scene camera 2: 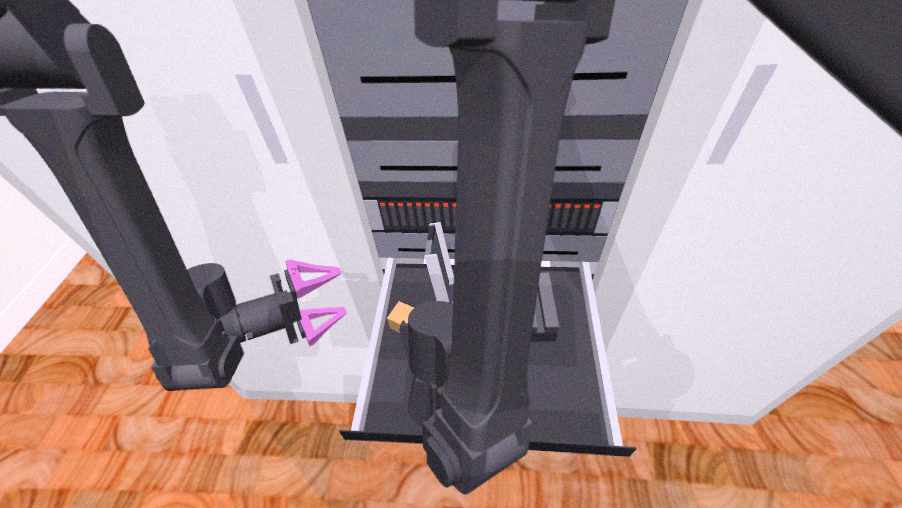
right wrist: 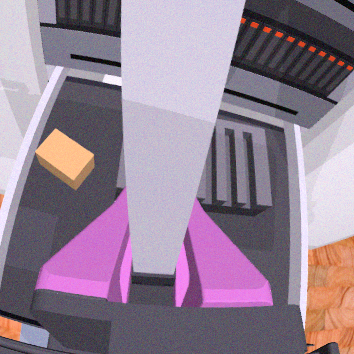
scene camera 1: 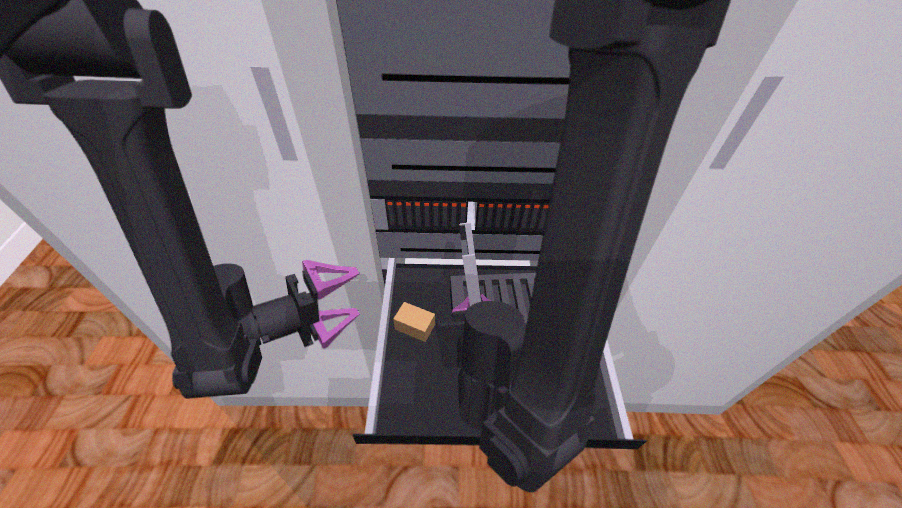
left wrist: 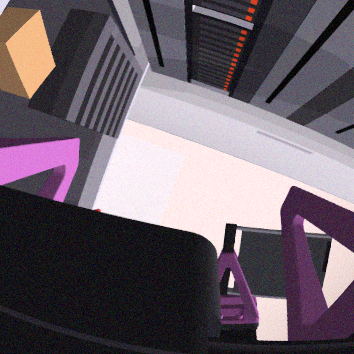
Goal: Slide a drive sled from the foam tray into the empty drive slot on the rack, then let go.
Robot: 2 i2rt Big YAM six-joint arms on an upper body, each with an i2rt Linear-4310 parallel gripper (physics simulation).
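Frame: origin at the left arm's base, x up, y back, z right, level; millimetres.
Seen in the pictures: left gripper, between the fingertips: [scene camera 2: 343, 291] [scene camera 1: 358, 291] [left wrist: 185, 174]; right gripper, between the fingertips: [scene camera 2: 450, 299] [left wrist: 227, 250].
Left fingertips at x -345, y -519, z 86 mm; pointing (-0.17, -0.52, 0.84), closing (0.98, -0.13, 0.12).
Observation:
A point is followed by its place in that frame.
The pale grey drive sled [scene camera 1: 470, 271] @[y -439, x -184, z 259 mm] [scene camera 2: 435, 277] @[y -437, x -193, z 260 mm] [right wrist: 170, 75] @[y -440, x -182, z 259 mm] stands up from my right gripper [scene camera 1: 470, 304] @[y -465, x -280, z 272 mm] [right wrist: 158, 182] @[y -465, x -280, z 272 mm], which is shut on its lower end. Its upper part overlaps the rack's drive row [scene camera 1: 429, 217] [scene camera 2: 410, 217] [left wrist: 215, 55] [right wrist: 290, 55] in scene camera 1; contact cannot be told. A pale upright strip [scene camera 1: 471, 214] @[y -773, x -412, z 280 mm] [left wrist: 222, 16] @[y -735, x -374, z 287 mm] breaks the row; whether it is the empty slot is unclear. The slotted foam tray [scene camera 1: 456, 293] @[y -622, x -491, z 251 mm] [scene camera 2: 547, 315] @[y -577, x -491, z 442 mm] [right wrist: 261, 165] @[y -613, x -491, z 446 mm] lies in the drawer beyond the right gripper. My left gripper [scene camera 1: 358, 291] @[y -519, x -345, z 86 mm] [scene camera 2: 343, 290] @[y -519, x -345, z 86 mm] [left wrist: 185, 174] @[y -519, x -345, z 86 mm] is open, left of the drawer.
An orange-tan block [scene camera 1: 414, 320] @[y -566, x -506, z 168 mm] [scene camera 2: 399, 316] @[y -573, x -506, z 150 mm] [left wrist: 32, 55] @[y -575, x -506, z 166 mm] [right wrist: 65, 157] @[y -569, x -506, z 172 mm] lies at the drawer's left side. The pulled-out drawer [scene camera 1: 380, 366] @[y -472, x -514, z 111 mm] [scene camera 2: 369, 366] @[y -468, x -513, z 108 mm] [right wrist: 297, 200] @[y -583, x -520, z 532 mm] has pale side walls. White cabinet panels flank the rack, and my right arm hides much of it.

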